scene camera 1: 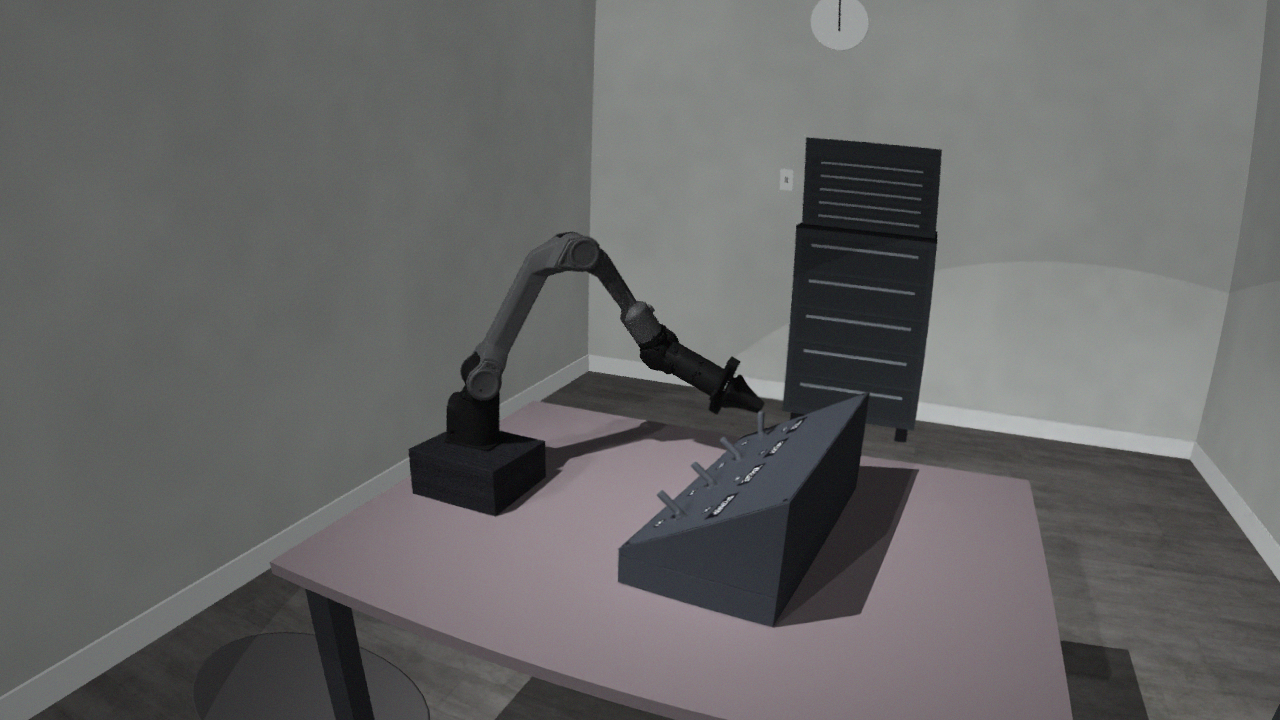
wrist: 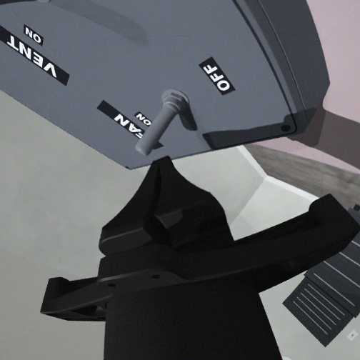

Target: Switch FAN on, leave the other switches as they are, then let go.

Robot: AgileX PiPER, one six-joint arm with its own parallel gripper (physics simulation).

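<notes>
The sloped switch console (scene camera 1: pixel 819 501) (wrist: pixel 165 55) stands on the table. The FAN lever (scene camera 1: pixel 760 423) (wrist: pixel 159 127) is at its far end. In the wrist view it leans toward the ON mark and the FAN label (wrist: pixel 122 121), away from the OFF label (wrist: pixel 217 76). In the scene view it stands steeper than the three other levers (scene camera 1: pixel 732 448) (scene camera 1: pixel 703 474) (scene camera 1: pixel 670 503), which lean toward the arm's side. My gripper (scene camera 1: pixel 760 409) (wrist: pixel 164 168) is shut and empty, its fingertips close by the FAN lever's free end. Whether they touch it is unclear.
The pink table (scene camera 1: pixel 554 573) carries the console and the arm's black base block (scene camera 1: pixel 452 479). The VENT label (wrist: pixel 37 57) lies next to FAN on the panel. A dark drawer cabinet (scene camera 1: pixel 859 308) (wrist: pixel 320 310) stands behind the table by the wall.
</notes>
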